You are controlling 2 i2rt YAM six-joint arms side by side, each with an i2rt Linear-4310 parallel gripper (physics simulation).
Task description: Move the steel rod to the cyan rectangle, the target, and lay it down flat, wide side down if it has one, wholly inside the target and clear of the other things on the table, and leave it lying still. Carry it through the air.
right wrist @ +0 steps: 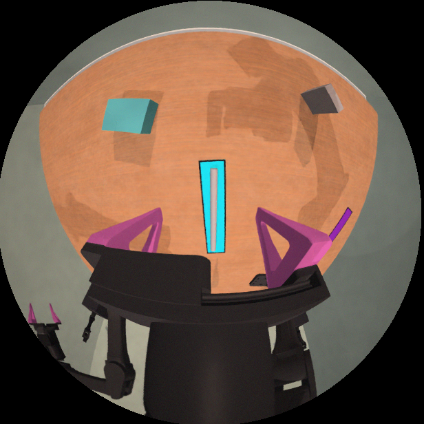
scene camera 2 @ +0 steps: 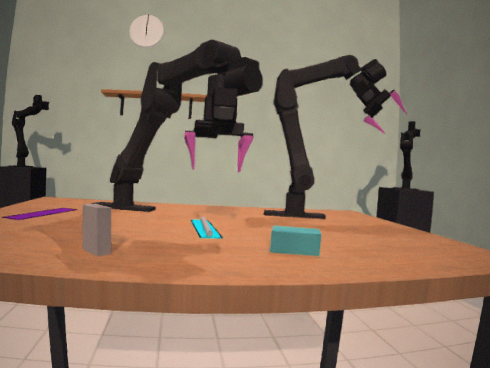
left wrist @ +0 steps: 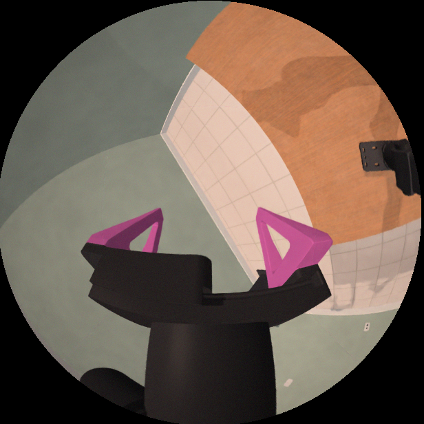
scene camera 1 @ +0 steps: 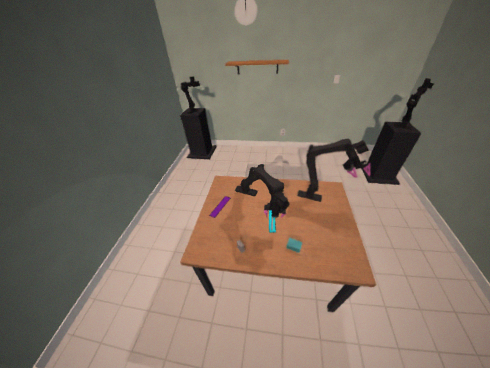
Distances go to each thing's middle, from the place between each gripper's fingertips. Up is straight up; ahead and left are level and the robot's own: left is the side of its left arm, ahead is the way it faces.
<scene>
Right now the cyan rectangle (right wrist: 204, 165) is 600 mm to the right of my left hand, 320 mm below it and 190 mm ahead of it. Also, from my left hand: grey block (scene camera 2: 96, 218): 790 mm to the right, 460 mm ahead, 280 mm below.
The cyan rectangle is 140 mm below my right hand, 90 mm behind it and 10 mm to the right of it. Round my right hand: grey block: 200 mm to the right, 190 mm ahead, 100 mm below.
</scene>
